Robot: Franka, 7 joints.
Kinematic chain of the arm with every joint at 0, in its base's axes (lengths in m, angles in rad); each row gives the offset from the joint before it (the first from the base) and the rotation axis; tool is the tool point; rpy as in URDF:
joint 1: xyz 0 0 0.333 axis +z
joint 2: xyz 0 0 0 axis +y
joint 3: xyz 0 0 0.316 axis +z
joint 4: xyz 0.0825 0 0 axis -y
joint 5: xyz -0.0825 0 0.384 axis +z
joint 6: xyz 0 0 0 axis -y
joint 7: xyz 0.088 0 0 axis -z
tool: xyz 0 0 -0.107 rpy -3.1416 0 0
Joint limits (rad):
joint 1: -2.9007..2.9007
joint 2: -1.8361..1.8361
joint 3: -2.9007..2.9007
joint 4: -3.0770..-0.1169
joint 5: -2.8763..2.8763
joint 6: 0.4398..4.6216
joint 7: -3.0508..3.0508
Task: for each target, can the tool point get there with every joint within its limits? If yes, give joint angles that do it. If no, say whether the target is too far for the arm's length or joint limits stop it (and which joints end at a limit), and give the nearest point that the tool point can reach.
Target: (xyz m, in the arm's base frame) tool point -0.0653 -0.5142 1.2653
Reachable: no: too far | nearest point -0.0525 -0.4135 1.0828 | short by 0.209 m
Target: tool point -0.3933 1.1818 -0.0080
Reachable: no: too far | nearest point -0.2613 0.7851 0.1065 | short by 0.433 m
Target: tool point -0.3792 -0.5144 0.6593
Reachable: yes | joints 0.6321 -1.2387 -1.7184 -0.4068 1.4237 0.8008 -2.3096
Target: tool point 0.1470 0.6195 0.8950
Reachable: yes | joints -1.5873 -0.7116 1.9381 -0.3964 2.2740 1.9831 -0.4099
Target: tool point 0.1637 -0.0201 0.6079
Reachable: yes | joints -0.0868 -1.1501 -0.3919 -2.6297 -2.1101 3.8095 2.3761
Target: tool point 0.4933 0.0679 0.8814
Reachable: yes | joints 0.4461 0.0029 -0.1293 -1.0868 2.1957 3.3727 -0.4837
